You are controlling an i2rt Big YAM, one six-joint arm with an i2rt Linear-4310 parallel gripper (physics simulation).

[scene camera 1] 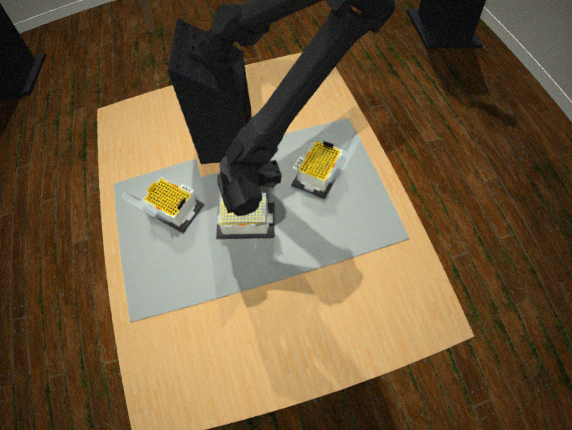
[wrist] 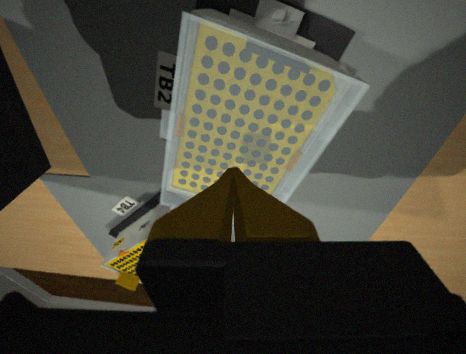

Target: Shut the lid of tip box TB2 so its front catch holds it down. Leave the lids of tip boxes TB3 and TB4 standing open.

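Pixels of known places: gripper, fingertip midpoint: [wrist: 233, 176]; arm's base, link origin: [scene camera 1: 207, 54].
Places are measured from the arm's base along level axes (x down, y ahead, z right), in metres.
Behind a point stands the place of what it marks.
Observation:
Tip box TB2 [scene camera 1: 244, 229] {x 0.281, y 0.375, z -0.045 m} stands in the middle of the mat. Its clear lid [scene camera 1: 242, 218] {x 0.239, y 0.365, z -0.046 m} [wrist: 250, 112] {x 0.239, y 0.332, z -0.077 m} lies down over the yellow tip rack; whether the front catch holds it cannot be told. My gripper [wrist: 233, 176] {x 0.240, y 0.332, z -0.033 m} is shut and empty, its fingertips over the lower end of the lid in the wrist view; contact is unclear. In the scene view the arm hides the fingertips and part of the lid. Tip box TB4 [scene camera 1: 169, 198] {x 0.259, y 0.266, z 0.156 m} [wrist: 127, 260] {x 0.259, y 0.230, z 0.161 m} is at the left in the scene view, its clear lid [scene camera 1: 134, 201] {x 0.173, y 0.317, z 0.224 m} open. Tip box TB3 [scene camera 1: 320, 162] {x 0.260, y 0.204, z -0.269 m} is at the right, its lid [scene camera 1: 351, 151] {x 0.174, y 0.240, z -0.342 m} open.
The grey mat [scene camera 1: 170, 280] {x 0.316, y 0.483, z 0.166 m} [wrist: 345, 200] {x 0.316, y 0.478, z 0.034 m} lies on the wooden table [scene camera 1: 200, 360] {x 0.319, y 0.699, z 0.092 m}. A tall black block [scene camera 1: 217, 110] {x 0.093, y 0.122, z -0.011 m} stands behind TB2 in the scene view. The arm [scene camera 1: 305, 75] {x -0.171, y 0.316, z -0.212 m} reaches in from above, close to TB2. TB3 and TB4 stand on either side.

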